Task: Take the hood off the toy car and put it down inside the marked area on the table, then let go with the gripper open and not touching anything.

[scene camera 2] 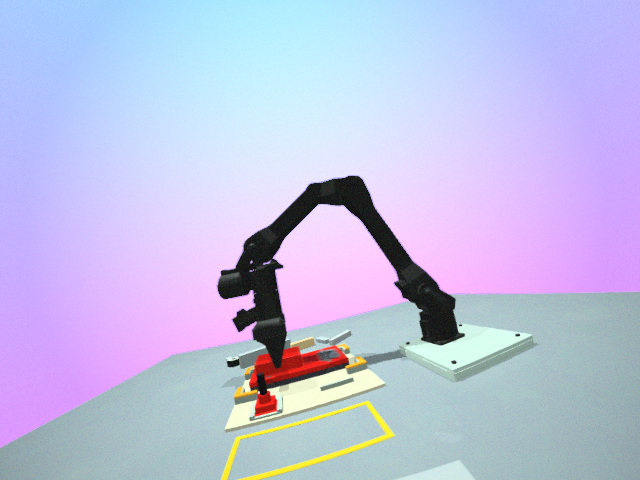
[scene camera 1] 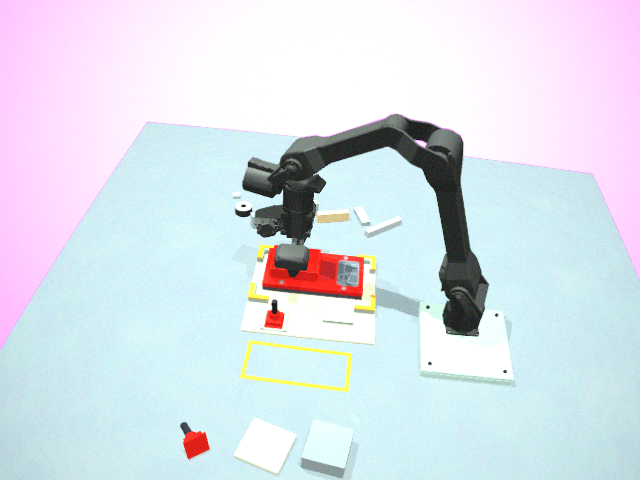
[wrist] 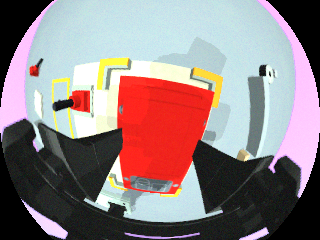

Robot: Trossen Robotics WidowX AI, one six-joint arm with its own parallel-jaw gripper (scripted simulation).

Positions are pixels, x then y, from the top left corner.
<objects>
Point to a hood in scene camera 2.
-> At 292,359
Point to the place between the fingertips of my gripper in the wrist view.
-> At 159,136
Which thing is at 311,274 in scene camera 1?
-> A hood.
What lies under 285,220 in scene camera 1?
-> My gripper.
</objects>
